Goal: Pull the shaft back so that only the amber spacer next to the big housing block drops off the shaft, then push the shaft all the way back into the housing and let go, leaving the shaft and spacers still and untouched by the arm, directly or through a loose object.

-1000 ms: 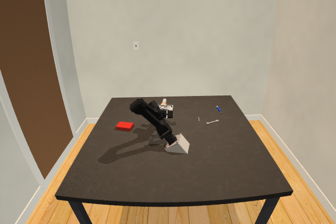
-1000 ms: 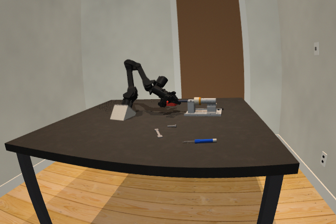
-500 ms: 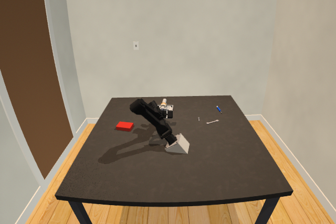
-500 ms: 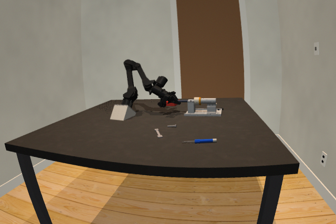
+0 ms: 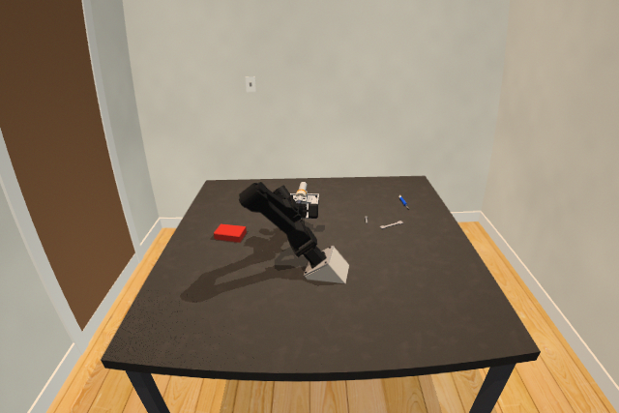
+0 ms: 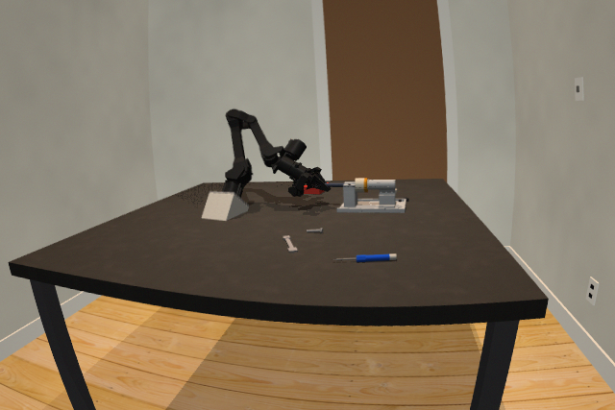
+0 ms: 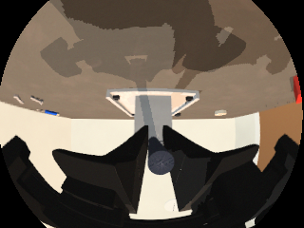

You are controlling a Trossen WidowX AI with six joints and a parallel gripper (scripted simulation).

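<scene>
My hand is 7 cm short of the dark shaft and 2 cm to the left of it. From my hand the other things lie so: red block: 30 cm to the left, 6 cm below, 4 cm behind; then shaft fixture: 19 cm ahead, 4 cm to the right, 3 cm below; then amber spacer: 16 cm ahead, 3 cm to the right.
</scene>
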